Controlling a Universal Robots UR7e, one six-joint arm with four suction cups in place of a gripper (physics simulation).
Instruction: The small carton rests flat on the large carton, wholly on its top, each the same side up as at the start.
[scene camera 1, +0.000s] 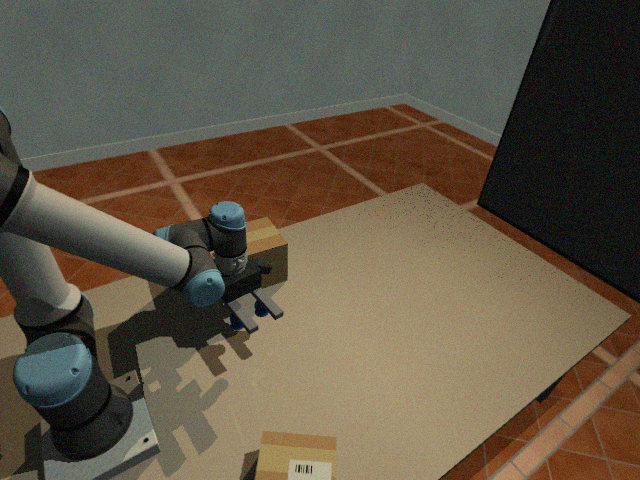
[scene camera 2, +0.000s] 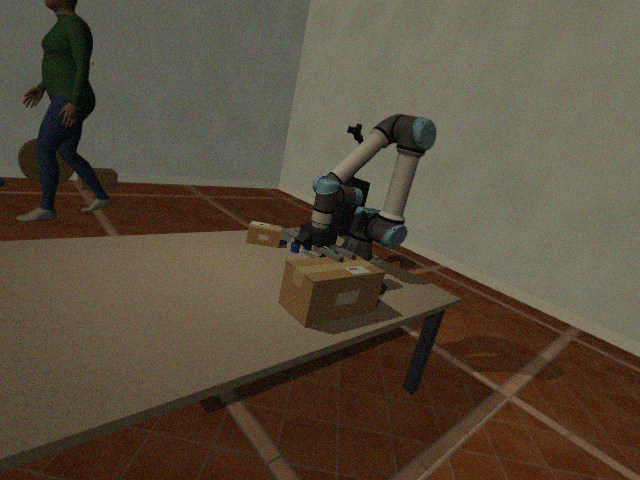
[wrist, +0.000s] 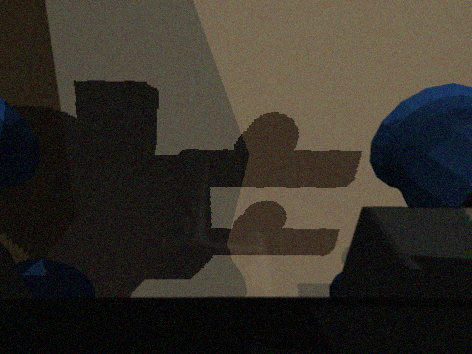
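Seen in the pictures: hand at its tool point: (scene camera 2: 314, 256) (wrist: 210, 226); arm's base at its link origin: (scene camera 1: 95, 422).
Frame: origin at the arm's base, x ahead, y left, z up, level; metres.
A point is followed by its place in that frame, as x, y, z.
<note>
The large carton (scene camera 1: 273, 262) @(0.530, 0.213, 0.061) (scene camera 2: 330, 291) @(0.513, 0.365, 0.076) stands on the table with a taped top, partly hidden by the arm in scene camera 1. The small carton (scene camera 1: 297, 454) @(0.326, -0.289, 0.045) (scene camera 2: 263, 236) @(0.351, -0.258, 0.010) stands apart from it, cut off at the lower edge of scene camera 1; it has a pale label on top. My gripper (scene camera 1: 249, 316) (scene camera 2: 309, 246) is open, with nothing on its cups. It hangs above the table between the cartons, nearer the large one. In the wrist view, its blue cups (wrist: 425, 145) frame the table and the gripper's shadow. A dark brown surface at upper left may be the large carton.
The table (scene camera 1: 387, 310) @(0.775, -0.047, -0.032) (scene camera 2: 155, 310) @(0.936, 0.131, -0.032) carries both cartons and the arm's base (scene camera 1: 103, 454) @(0.004, -0.078, 0.002). A black panel (scene camera 1: 578, 129) rises beyond the table's far right edge. A person in green (scene camera 2: 67, 62) is on the floor beyond the table. A box (scene camera 2: 100, 178) lies by the back wall.
</note>
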